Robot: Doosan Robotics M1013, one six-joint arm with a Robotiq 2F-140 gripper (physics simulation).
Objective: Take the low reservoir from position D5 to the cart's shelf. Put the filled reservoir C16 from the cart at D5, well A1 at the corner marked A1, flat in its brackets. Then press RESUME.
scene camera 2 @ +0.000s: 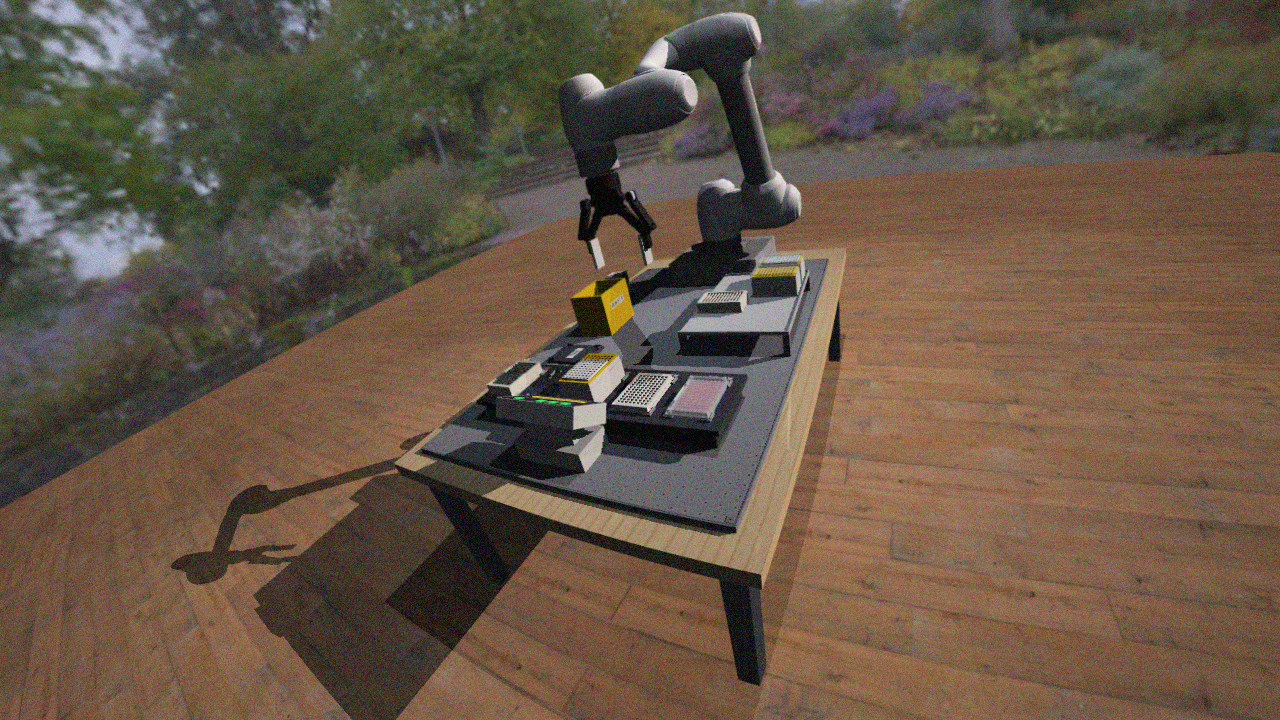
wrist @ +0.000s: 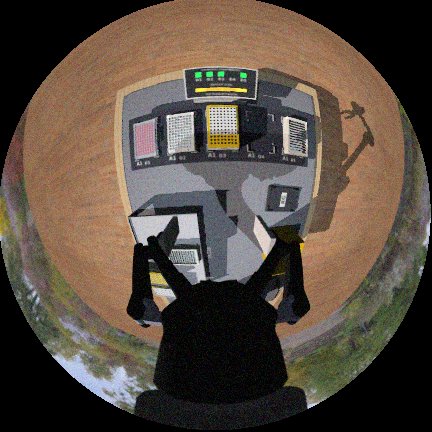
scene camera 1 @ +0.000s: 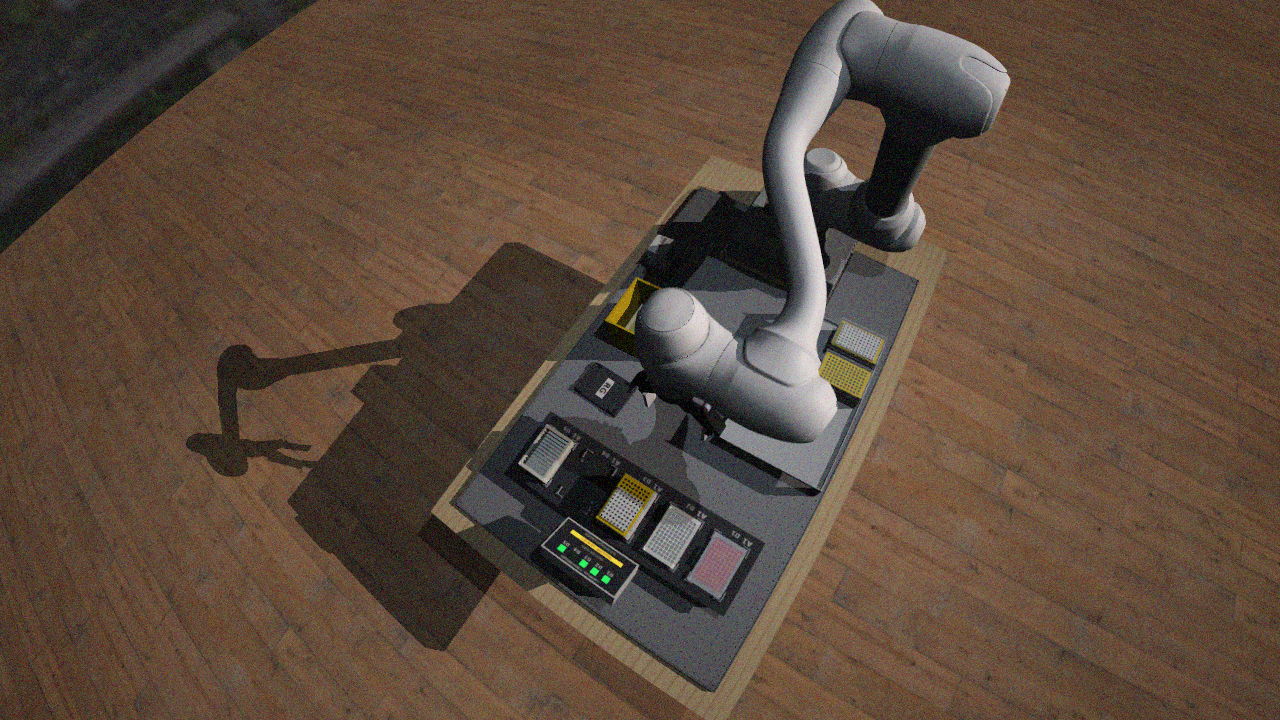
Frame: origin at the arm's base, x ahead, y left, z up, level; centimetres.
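Where they show: gripper, fingertip midpoint: (scene camera 2: 623, 265) (wrist: 216, 223) (scene camera 1: 678, 417); arm's base, origin of the base link: (scene camera 2: 723, 249).
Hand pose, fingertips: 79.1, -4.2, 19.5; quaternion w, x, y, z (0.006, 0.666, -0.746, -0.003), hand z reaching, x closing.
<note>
Each offset is from my fingertips to the top centre of the thing, as dx, dy, dz. "spot": to the spot under its first point. Level surfaces: height alone.
The low reservoir {+16.9, -29.1, -19.2} (scene camera 1: 547, 454) (scene camera 2: 515, 378) (wrist: 295, 136), a white trough plate, sits at D5 on the black deck {dz -22.4} (wrist: 235, 160). A white ribbed reservoir {-23.0, +15.7, -18.3} (scene camera 2: 721, 301) (wrist: 184, 256) rests on the cart's grey-white shelf (scene camera 1: 787, 454) (scene camera 2: 733, 320) (wrist: 190, 223); its label is not legible, and the arm hides it in scene camera 1. The control panel {spot: +33.9, -5.5, -15.1} (scene camera 1: 588, 559) (scene camera 2: 550, 411) (wrist: 221, 84) shows a yellow bar and green lights; RESUME is not readable. My gripper (scene camera 1: 677, 414) (scene camera 2: 622, 261) (wrist: 216, 223) is open and empty, high above the table between the cart and the yellow bin.
Deck positions D1 to D3 hold a pink plate {+21.5, +20.3, -20.9} (scene camera 1: 718, 564) (wrist: 145, 138), a white plate {+20.3, +8.0, -20.9} (scene camera 1: 672, 535) (wrist: 180, 132) and a yellow-white tip box {+19.2, -4.4, -15.9} (scene camera 1: 626, 504) (wrist: 222, 126). A yellow bin {-27.9, -25.6, -14.0} (scene camera 1: 626, 308) (scene camera 2: 604, 307) and a black RG block {-7.1, -26.7, -26.1} (scene camera 1: 604, 387) (wrist: 283, 198) stand opposite the cart. Yellow-edged boxes {-32.8, +30.0, -14.4} (scene camera 2: 776, 274) stand on the cart.
</note>
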